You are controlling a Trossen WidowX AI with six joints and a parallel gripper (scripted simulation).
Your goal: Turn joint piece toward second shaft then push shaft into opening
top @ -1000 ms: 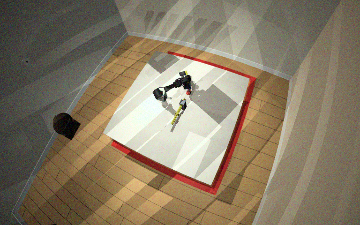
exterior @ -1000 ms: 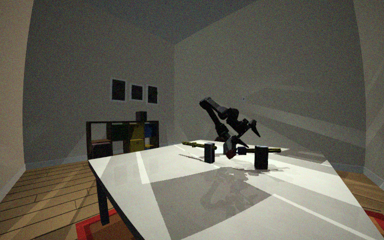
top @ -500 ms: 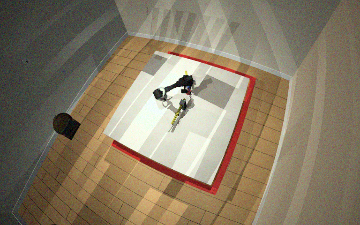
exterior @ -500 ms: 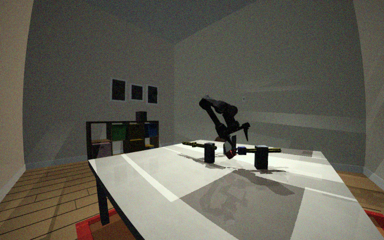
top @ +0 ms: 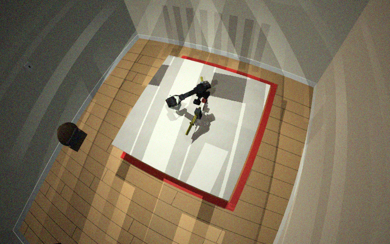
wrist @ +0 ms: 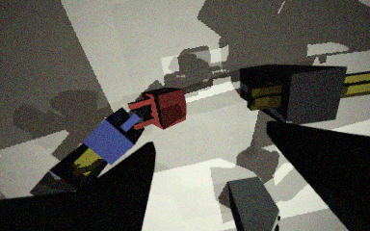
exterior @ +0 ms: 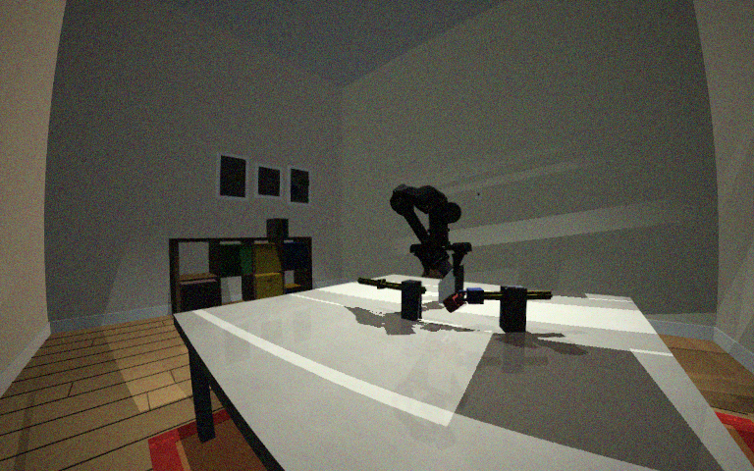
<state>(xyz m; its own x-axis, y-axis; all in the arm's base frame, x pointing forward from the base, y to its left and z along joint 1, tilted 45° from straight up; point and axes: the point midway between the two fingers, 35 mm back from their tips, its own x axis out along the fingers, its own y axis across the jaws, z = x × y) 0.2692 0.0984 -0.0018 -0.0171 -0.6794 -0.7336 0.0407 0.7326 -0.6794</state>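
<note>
Now: gripper tip 7 cm above the red square joint piece, 5 cm to the right of it and 1 cm short of it.
</note>
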